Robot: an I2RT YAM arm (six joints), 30 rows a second.
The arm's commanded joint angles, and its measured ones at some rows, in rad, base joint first. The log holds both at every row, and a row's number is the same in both.
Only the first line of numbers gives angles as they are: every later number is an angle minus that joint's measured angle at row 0.
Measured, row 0: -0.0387 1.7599 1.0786 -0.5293 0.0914 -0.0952
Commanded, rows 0 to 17: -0.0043 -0.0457 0.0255 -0.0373 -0.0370 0.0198; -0.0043 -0.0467 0.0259 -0.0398 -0.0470 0.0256; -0.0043 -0.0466 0.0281 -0.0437 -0.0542 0.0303; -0.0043 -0.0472 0.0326 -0.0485 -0.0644 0.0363; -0.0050 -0.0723 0.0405 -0.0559 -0.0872 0.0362; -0.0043 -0.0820 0.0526 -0.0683 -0.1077 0.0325; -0.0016 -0.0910 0.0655 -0.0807 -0.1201 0.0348; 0.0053 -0.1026 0.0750 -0.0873 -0.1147 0.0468; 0.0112 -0.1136 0.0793 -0.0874 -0.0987 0.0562; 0.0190 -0.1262 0.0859 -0.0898 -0.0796 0.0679; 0.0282 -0.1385 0.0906 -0.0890 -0.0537 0.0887; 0.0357 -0.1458 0.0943 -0.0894 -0.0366 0.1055; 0.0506 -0.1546 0.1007 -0.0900 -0.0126 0.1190; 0.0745 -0.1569 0.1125 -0.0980 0.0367 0.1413; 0.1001 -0.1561 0.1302 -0.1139 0.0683 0.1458; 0.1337 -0.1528 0.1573 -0.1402 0.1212 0.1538; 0.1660 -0.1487 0.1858 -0.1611 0.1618 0.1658; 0.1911 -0.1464 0.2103 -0.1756 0.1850 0.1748
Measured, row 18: 0.1274 -0.1316 0.1511 -0.1041 0.0671 0.1240
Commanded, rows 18 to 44: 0.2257 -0.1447 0.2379 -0.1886 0.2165 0.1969; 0.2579 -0.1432 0.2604 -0.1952 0.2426 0.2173; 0.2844 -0.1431 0.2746 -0.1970 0.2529 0.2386; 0.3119 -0.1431 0.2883 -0.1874 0.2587 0.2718; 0.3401 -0.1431 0.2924 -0.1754 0.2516 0.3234; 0.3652 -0.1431 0.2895 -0.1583 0.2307 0.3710; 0.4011 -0.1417 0.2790 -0.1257 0.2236 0.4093; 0.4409 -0.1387 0.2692 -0.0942 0.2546 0.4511; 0.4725 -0.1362 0.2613 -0.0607 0.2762 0.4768; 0.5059 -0.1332 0.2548 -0.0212 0.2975 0.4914; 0.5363 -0.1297 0.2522 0.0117 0.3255 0.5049; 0.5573 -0.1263 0.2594 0.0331 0.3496 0.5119; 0.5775 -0.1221 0.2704 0.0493 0.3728 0.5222; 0.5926 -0.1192 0.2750 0.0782 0.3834 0.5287; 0.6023 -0.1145 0.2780 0.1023 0.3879 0.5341; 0.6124 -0.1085 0.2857 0.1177 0.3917 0.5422; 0.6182 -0.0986 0.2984 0.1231 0.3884 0.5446; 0.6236 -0.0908 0.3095 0.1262 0.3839 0.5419; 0.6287 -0.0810 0.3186 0.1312 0.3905 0.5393; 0.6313 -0.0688 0.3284 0.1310 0.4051 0.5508; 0.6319 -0.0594 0.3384 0.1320 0.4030 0.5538; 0.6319 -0.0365 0.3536 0.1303 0.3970 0.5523; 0.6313 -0.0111 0.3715 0.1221 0.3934 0.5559; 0.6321 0.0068 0.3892 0.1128 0.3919 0.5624; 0.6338 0.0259 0.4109 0.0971 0.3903 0.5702; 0.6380 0.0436 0.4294 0.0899 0.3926 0.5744; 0.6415 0.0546 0.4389 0.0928 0.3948 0.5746
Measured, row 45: 0.6325 0.0172 0.3983 0.0999 0.3704 0.5452
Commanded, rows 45 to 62: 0.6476 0.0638 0.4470 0.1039 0.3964 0.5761; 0.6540 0.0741 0.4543 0.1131 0.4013 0.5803; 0.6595 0.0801 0.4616 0.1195 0.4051 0.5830; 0.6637 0.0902 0.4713 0.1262 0.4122 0.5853; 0.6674 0.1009 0.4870 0.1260 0.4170 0.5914; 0.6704 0.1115 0.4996 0.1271 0.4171 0.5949; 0.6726 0.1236 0.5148 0.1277 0.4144 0.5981; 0.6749 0.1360 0.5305 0.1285 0.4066 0.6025; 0.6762 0.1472 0.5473 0.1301 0.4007 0.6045; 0.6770 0.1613 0.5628 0.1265 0.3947 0.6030; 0.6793 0.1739 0.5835 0.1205 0.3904 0.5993; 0.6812 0.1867 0.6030 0.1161 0.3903 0.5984; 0.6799 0.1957 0.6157 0.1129 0.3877 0.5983; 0.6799 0.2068 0.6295 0.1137 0.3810 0.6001; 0.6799 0.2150 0.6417 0.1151 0.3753 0.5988; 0.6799 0.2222 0.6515 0.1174 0.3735 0.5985; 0.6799 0.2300 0.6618 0.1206 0.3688 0.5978; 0.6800 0.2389 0.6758 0.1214 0.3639 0.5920
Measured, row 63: 0.6775 0.2121 0.6310 0.1167 0.3704 0.5852
